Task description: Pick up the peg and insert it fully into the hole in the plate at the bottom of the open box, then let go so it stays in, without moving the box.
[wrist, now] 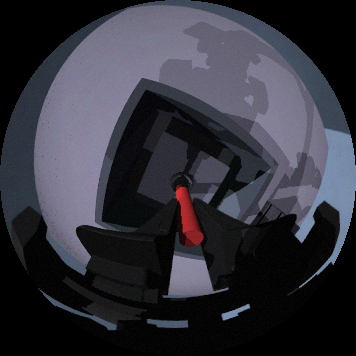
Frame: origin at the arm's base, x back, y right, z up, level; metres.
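Seen in the pictures: gripper, fingertip midpoint: (184, 202).
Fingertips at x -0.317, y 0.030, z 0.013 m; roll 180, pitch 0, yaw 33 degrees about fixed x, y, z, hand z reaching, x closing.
Offsets run from my fingertips to a thing's top centre. "spot": to the spot under its first point. Level surfaces: height alone.
The red peg {dx +0.001, dy -0.001, dz +0.043 m} (190, 220) is held between the fingertips of my gripper (184, 202), which is shut on it. The peg's near end shows below the fingertips; its far end points at the dark round hole (182, 178) and overlaps the hole's lower edge in this view. Whether the tip is inside the hole or above it, I cannot tell. The hole is in the grey plate {dx -0.001, dy +0.002, dz -0.038 m} (159, 167) at the bottom of the open box {spot: dx -0.060, dy +0.069, dz -0.001 m} (170, 92). The fingers cover part of the box's near side.
The box's dark walls rise around the plate. The box stands on a pale round-looking table top {dz -0.098 m} (75, 125). Shadows of the arm fall over the table and across the box's right side. A light blue surface (342, 165) shows at the right edge.
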